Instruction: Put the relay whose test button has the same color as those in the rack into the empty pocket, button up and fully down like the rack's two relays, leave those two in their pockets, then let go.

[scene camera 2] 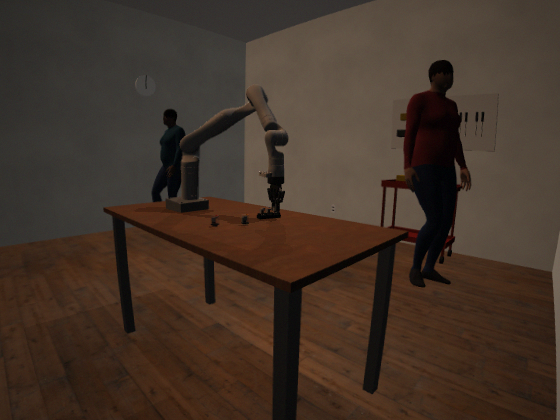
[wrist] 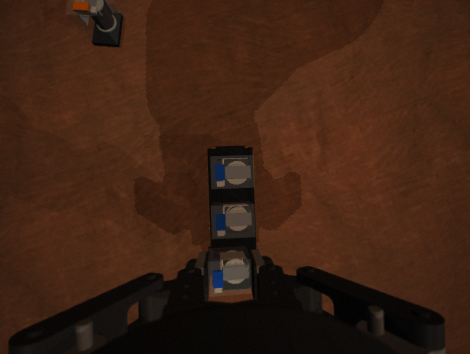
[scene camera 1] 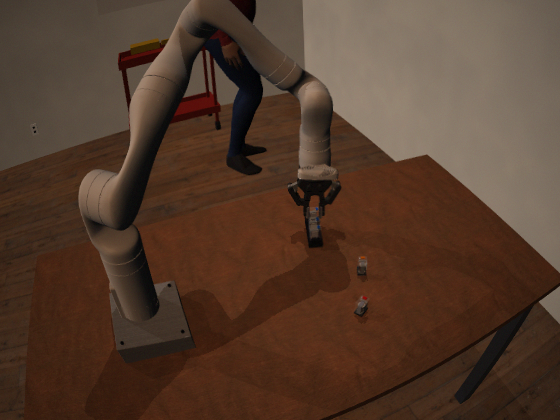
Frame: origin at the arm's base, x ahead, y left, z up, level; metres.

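Where they show: gripper, between the fingertips: (scene camera 2: 275,211) (wrist: 229,264) (scene camera 1: 313,216); arm's base, origin of its link: (scene camera 2: 190,198) (scene camera 1: 139,305).
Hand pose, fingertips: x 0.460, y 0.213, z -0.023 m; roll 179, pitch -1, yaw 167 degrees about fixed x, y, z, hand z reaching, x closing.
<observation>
Things, the pixels of their top centre, and the offset from my fingertips. Level surfaces: height alone.
- black rack, centre of its top: (wrist: 232,217) (scene camera 1: 313,226) (scene camera 2: 268,212) dy -0.031, dx -0.011, dz -0.007 m
- third blue-button relay, centre of its top: (wrist: 229,279) (scene camera 1: 314,208) dy +0.000, dx +0.001, dz +0.025 m
- relay with an orange button, centre of its top: (scene camera 1: 363,259) (scene camera 2: 245,214) dy -0.203, dx +0.052, dz +0.014 m
- red button, centre of its top: (scene camera 1: 362,300) (scene camera 2: 214,215) dy -0.316, dx +0.004, dz +0.014 m
- table, height of its surface: dz -0.030 m
The black rack (scene camera 1: 315,244) (scene camera 2: 269,216) (wrist: 232,195) stands on the table. Two relays with blue buttons sit button up in it, the end one (scene camera 1: 315,233) (wrist: 233,172) and the middle one (scene camera 1: 314,222) (wrist: 233,220). My gripper (scene camera 1: 314,212) (wrist: 229,264) points down at the rack's far end in scene camera 1 and is shut on a third blue-button relay (scene camera 1: 313,211) (wrist: 235,271). That relay is upright, button up, in line with the other two, over or in the end pocket. The fingers hide its base, so its exact depth cannot be told.
A relay with an orange button (scene camera 1: 362,265) (scene camera 2: 245,219) (wrist: 107,31) and one with a red button (scene camera 1: 362,305) (scene camera 2: 214,221) stand apart on the table (scene camera 1: 425,325). The arm's base plate (scene camera 1: 177,325) is at the left. A person and a red cart (scene camera 1: 216,95) are behind the table.
</observation>
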